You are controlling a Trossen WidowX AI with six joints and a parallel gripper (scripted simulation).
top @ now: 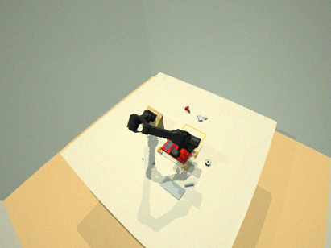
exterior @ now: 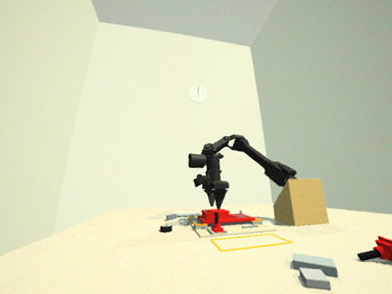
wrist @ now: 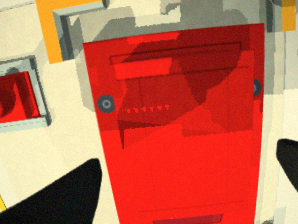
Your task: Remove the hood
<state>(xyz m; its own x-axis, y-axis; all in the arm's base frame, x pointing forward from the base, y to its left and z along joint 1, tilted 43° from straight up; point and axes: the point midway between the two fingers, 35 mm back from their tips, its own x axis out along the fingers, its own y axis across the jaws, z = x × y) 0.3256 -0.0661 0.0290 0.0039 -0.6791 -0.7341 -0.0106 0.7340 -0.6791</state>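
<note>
Right now the red hood is 2 cm below my gripper tip. Also, from my gripper tip: black wheel 19 cm ahead, 6 cm to the left, 5 cm below.
</note>
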